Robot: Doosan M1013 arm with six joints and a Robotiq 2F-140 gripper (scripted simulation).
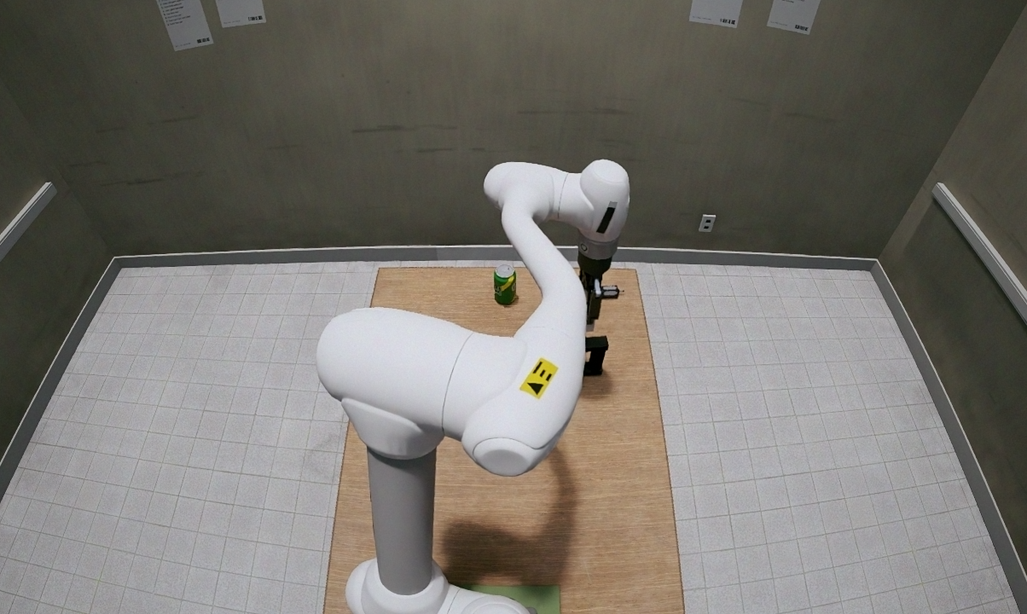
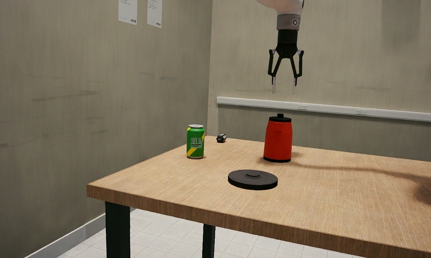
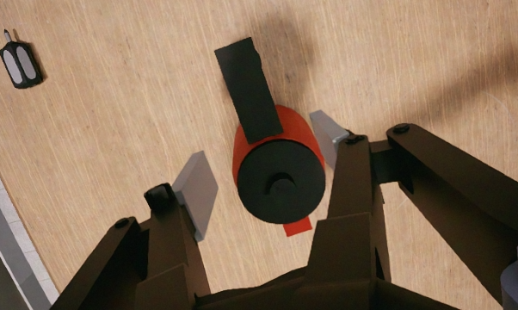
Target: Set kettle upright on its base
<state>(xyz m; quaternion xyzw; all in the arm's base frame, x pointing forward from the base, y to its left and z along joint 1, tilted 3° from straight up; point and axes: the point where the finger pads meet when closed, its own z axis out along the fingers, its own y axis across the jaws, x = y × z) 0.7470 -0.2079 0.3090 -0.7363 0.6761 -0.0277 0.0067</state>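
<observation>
My hand is 30 mm to the right of the red kettle and 190 mm above it. Round my hand: round black base (10 mm ahead, 380 mm to the left, 270 mm below); can (280 mm ahead, 200 mm to the left, 220 mm below).
</observation>
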